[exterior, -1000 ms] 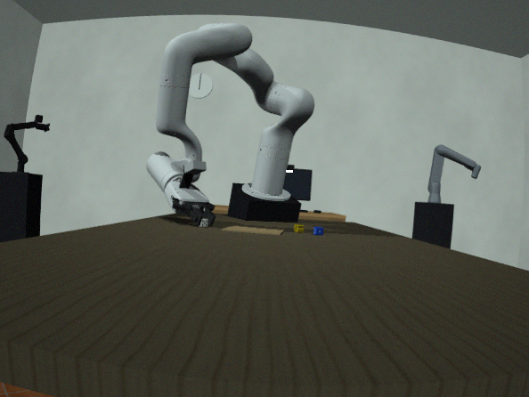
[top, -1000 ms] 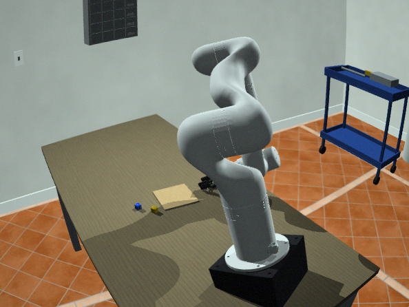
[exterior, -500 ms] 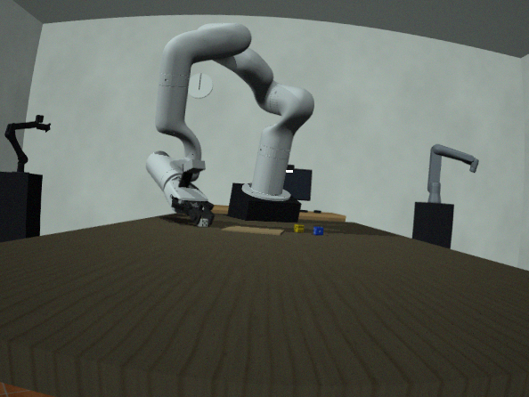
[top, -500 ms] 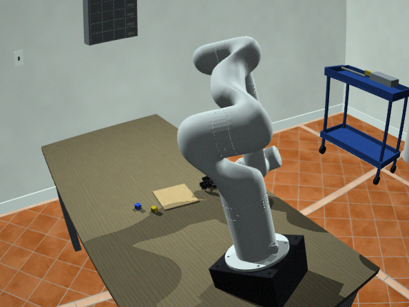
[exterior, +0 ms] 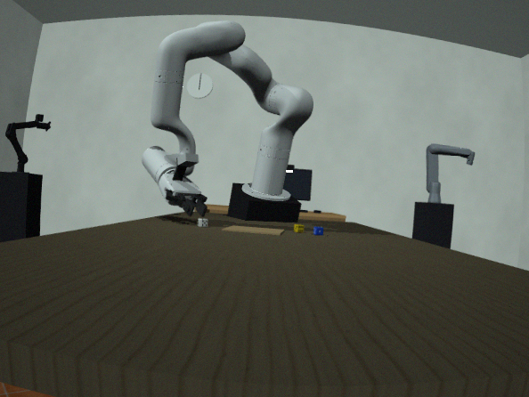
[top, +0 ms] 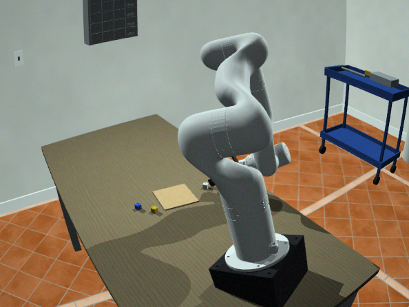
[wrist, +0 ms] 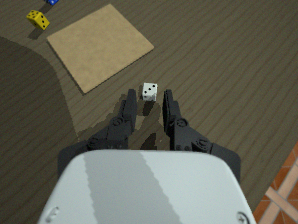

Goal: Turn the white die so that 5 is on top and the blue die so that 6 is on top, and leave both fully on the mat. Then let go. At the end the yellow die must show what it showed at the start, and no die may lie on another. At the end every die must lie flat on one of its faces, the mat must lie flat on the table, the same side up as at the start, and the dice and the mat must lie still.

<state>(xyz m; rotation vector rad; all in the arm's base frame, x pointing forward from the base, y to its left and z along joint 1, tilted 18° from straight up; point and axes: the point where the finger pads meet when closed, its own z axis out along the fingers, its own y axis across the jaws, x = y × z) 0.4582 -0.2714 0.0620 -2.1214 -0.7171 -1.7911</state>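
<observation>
The white die lies 4 cm below my hand, 3 cm ahead of it and 2 cm to the left of it. Round my hand: tan mat 16 cm to the left, 6 cm ahead, 4 cm below; then yellow die 28 cm to the left, 4 cm below, 3 cm ahead; then blue die 31 cm to the left, 9 cm ahead, 4 cm below.
</observation>
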